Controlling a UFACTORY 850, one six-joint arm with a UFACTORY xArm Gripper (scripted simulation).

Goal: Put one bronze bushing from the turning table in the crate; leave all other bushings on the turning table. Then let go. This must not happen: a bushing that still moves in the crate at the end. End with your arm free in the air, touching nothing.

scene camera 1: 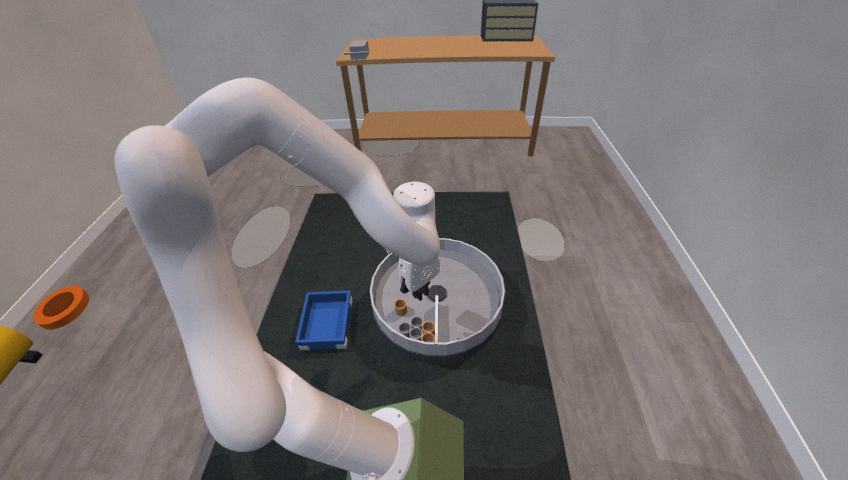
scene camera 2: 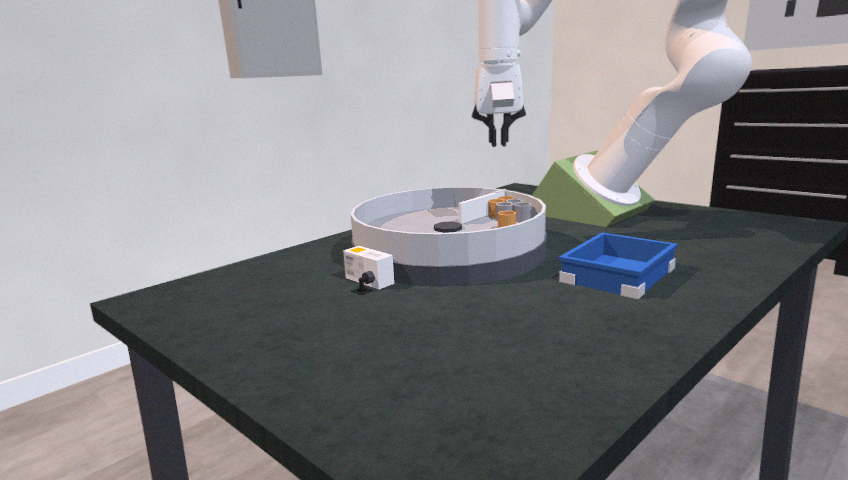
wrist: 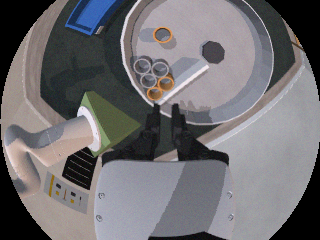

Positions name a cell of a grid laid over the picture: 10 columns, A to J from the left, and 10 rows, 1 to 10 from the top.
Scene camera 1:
my gripper: E7
crate: D7
turning table: F7
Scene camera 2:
my gripper: F4
crate: H6
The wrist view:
turning table: H2
